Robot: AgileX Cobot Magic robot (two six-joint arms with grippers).
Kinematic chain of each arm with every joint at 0, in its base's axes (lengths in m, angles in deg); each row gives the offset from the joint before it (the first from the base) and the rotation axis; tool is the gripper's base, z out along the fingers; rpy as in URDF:
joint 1: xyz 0 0 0.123 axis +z
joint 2: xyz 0 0 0 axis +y
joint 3: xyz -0.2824 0 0.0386 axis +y
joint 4: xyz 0.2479 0 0.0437 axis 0.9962 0 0.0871
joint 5: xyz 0 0 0 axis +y
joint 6: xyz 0.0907 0 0.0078 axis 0.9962 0 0.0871
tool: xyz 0 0 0 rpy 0 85 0
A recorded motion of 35 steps. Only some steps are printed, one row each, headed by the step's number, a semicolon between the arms.
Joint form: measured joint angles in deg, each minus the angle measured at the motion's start. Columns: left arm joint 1, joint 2, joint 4, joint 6, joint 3, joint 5; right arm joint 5, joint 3, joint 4, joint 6, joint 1, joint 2.
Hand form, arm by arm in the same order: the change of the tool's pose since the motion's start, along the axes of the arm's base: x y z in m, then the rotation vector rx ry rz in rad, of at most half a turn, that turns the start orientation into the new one. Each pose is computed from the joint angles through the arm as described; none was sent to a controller.
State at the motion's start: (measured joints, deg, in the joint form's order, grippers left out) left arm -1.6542 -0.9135 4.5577 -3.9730 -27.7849 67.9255; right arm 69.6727 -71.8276 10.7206 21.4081 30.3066 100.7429
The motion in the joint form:
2: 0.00 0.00 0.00 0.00 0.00 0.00; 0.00 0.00 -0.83 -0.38 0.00 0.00
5: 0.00 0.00 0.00 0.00 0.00 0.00; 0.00 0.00 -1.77 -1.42 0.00 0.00
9: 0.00 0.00 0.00 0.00 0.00 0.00; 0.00 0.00 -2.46 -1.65 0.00 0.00
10: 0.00 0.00 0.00 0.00 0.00 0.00; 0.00 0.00 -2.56 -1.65 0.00 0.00
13: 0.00 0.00 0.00 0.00 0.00 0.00; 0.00 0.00 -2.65 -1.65 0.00 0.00
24: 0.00 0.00 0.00 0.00 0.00 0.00; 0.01 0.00 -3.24 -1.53 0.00 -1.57
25: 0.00 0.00 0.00 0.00 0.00 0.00; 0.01 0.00 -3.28 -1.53 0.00 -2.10
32: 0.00 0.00 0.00 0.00 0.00 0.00; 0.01 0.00 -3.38 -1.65 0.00 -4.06
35: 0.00 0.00 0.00 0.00 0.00 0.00; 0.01 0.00 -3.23 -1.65 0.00 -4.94
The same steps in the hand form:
2: 0.0000 0.0000 0.0000 0.0000 0.0000 0.0000; 0.0005 -0.0011 -0.0002 -0.0105 -0.0075 0.0124
5: 0.0000 0.0000 0.0000 0.0000 0.0000 0.0000; 0.0012 -0.0023 -0.0004 -0.0212 -0.0170 0.0369
9: 0.0000 0.0000 0.0000 0.0000 0.0000 0.0000; 0.0016 -0.0032 -0.0006 -0.0302 -0.0228 0.0458
10: 0.0000 0.0000 0.0000 0.0000 0.0000 0.0000; 0.0017 -0.0034 -0.0006 -0.0316 -0.0236 0.0465
13: 0.0000 0.0000 0.0000 0.0000 0.0000 0.0000; 0.0017 -0.0035 -0.0006 -0.0328 -0.0243 0.0472
24: 0.0000 0.0000 0.0000 0.0000 0.0000 0.0000; -0.0003 -0.0057 0.0081 -0.0281 -0.0526 0.0486
25: 0.0000 0.0000 0.0000 0.0000 0.0000 0.0000; -0.0012 -0.0063 0.0111 -0.0242 -0.0610 0.0487
32: 0.0000 0.0000 0.0000 0.0000 0.0000 0.0000; -0.0045 -0.0084 0.0219 -0.0089 -0.0919 0.0505
35: 0.0000 0.0000 0.0000 0.0000 0.0000 0.0000; -0.0062 -0.0092 0.0268 0.0006 -0.1042 0.0491

